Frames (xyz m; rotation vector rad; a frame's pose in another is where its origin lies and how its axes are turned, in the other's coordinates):
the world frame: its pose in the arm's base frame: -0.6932 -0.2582 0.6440 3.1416 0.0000 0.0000
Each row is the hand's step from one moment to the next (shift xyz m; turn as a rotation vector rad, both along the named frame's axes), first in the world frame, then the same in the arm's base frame.
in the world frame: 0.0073 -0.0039 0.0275 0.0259 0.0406 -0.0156
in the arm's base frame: 0.0073 0.0039 -0.0275 0.0259 -0.0406 0.0156
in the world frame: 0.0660 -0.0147 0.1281 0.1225 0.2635 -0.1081
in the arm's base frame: 0.0660 0.0147 -0.1281 0.1225 -0.2635 0.1081
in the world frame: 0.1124 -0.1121 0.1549 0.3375 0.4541 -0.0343
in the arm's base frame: 0.1124 0.1121 -0.1549 0.3375 -0.4541 0.0343
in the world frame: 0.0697 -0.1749 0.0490 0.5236 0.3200 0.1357
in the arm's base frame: 0.0697 0.1749 -0.0490 0.5236 -0.3200 -0.1357
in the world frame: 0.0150 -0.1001 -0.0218 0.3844 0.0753 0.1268
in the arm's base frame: 0.0150 0.1001 0.0218 0.3844 -0.0753 -0.1268
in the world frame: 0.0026 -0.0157 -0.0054 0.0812 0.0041 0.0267
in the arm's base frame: 0.0026 0.0157 0.0054 0.0812 -0.0041 -0.0267
